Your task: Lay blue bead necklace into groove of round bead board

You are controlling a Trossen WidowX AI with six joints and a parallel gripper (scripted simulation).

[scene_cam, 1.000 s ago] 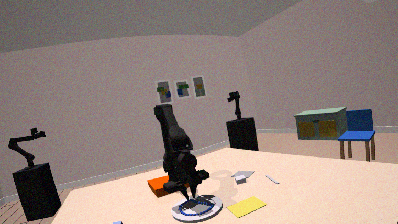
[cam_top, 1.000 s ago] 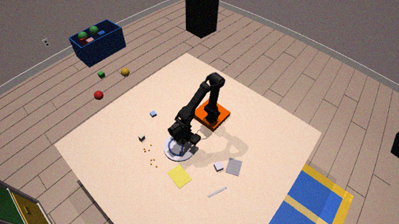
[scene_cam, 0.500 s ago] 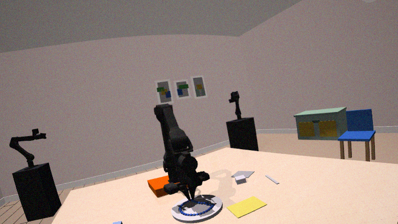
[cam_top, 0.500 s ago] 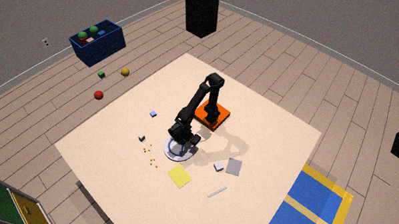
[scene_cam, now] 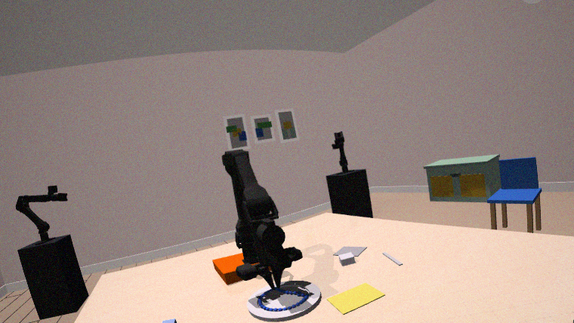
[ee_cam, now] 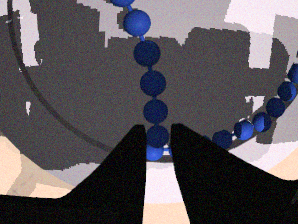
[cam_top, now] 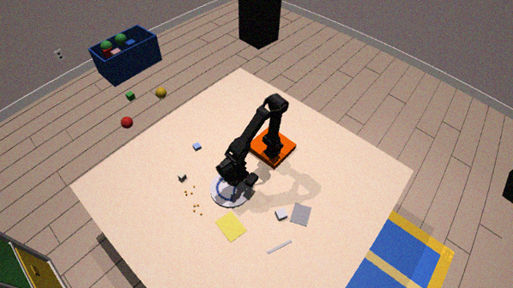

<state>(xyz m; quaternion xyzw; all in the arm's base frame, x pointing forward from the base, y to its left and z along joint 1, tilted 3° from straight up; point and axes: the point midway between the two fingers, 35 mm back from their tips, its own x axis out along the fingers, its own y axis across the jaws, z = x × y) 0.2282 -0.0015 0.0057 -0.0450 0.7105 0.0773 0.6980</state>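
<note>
Now: gripper tip 50 mm short of the round bead board and 10 mm above it. Round my gripper tip: yellow sheet (180 mm ahead, 140 mm to the left, 10 mm below); then small grey block (20 mm behind, 260 mm to the left); then pale cube (190 mm ahead, 210 mm to the right).
</note>
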